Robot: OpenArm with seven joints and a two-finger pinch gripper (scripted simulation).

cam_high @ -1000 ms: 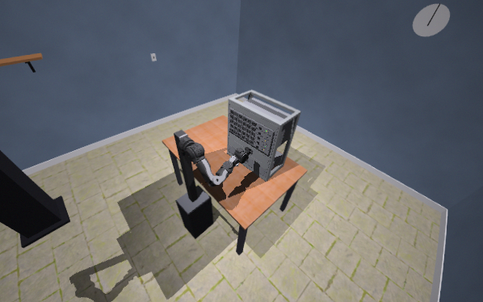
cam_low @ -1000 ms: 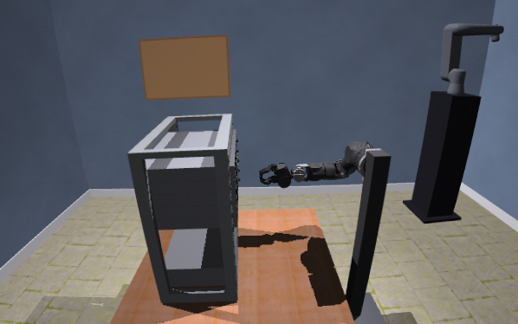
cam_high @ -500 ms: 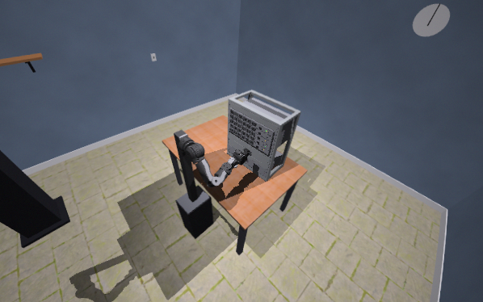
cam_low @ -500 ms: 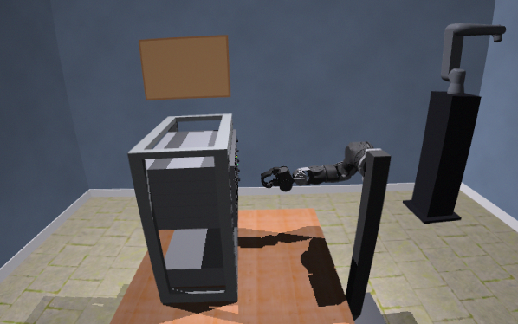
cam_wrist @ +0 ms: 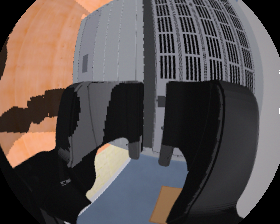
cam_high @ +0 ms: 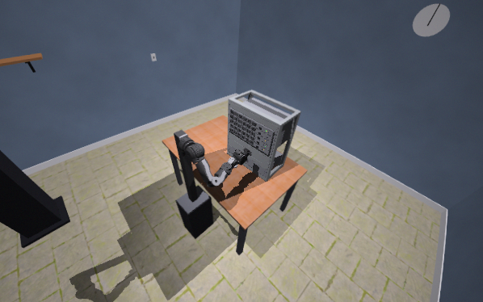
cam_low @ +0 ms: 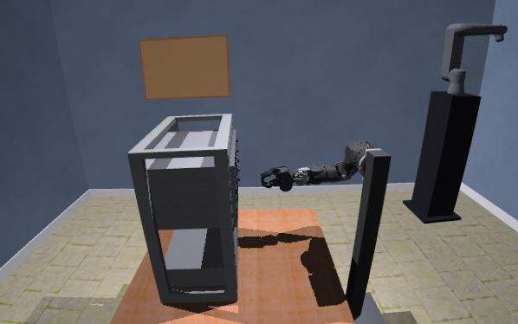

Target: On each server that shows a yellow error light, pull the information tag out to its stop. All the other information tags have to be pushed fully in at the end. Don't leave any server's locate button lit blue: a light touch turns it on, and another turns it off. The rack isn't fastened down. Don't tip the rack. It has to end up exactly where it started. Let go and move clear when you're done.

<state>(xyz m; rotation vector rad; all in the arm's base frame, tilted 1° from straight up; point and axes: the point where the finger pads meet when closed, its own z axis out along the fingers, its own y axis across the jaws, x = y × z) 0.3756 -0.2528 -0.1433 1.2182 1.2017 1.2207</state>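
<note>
Right now the information tag is 140 mm ahead of my hand.
</note>
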